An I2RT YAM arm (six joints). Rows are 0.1 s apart.
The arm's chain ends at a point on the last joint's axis. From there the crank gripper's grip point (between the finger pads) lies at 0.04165 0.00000 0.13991 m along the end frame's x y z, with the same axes.
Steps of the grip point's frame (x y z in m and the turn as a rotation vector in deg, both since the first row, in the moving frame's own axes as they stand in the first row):
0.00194 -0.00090 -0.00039 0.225 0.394 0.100
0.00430 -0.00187 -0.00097 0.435 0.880 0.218
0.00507 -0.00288 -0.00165 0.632 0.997 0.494
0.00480 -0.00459 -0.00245 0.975 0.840 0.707
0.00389 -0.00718 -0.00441 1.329 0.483 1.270
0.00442 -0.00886 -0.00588 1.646 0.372 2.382
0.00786 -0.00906 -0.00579 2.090 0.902 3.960
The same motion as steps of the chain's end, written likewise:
0.00098 -0.00042 -0.00010 0.225 0.394 0.100
0.00215 -0.00097 -0.00031 0.435 0.880 0.218
0.00264 -0.00171 -0.00090 0.632 0.997 0.494
0.00274 -0.00274 -0.00181 0.975 0.840 0.707
0.00269 -0.00488 -0.00403 1.329 0.483 1.270
0.00347 -0.00660 -0.00557 1.646 0.372 2.382
0.00559 -0.00693 -0.00508 2.090 0.902 3.960

